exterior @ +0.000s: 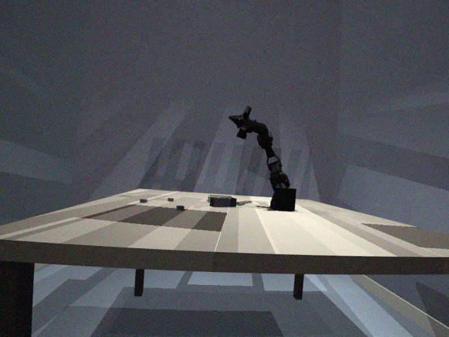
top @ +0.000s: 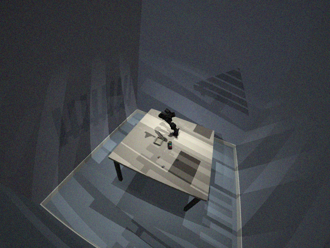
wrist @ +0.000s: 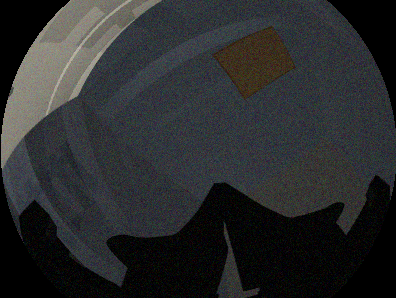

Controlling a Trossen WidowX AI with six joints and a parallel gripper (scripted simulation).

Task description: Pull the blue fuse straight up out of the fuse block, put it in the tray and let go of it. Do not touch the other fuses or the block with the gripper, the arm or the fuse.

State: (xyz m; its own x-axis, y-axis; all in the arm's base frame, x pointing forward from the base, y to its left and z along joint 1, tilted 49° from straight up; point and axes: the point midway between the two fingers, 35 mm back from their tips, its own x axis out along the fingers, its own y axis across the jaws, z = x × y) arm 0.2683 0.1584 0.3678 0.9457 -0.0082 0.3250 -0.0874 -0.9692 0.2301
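My gripper tip is 10 mm short of the blue fuse, 150 mm to the right of it and 440 mm above it. The rest, counted from my gripper tip: yellow fuse: 10 mm behind, 140 mm to the left, 440 mm below; then green fuse: 30 mm ahead, 150 mm to the left, 440 mm below; then tray: 10 mm ahead, 30 mm to the right, 460 mm below.
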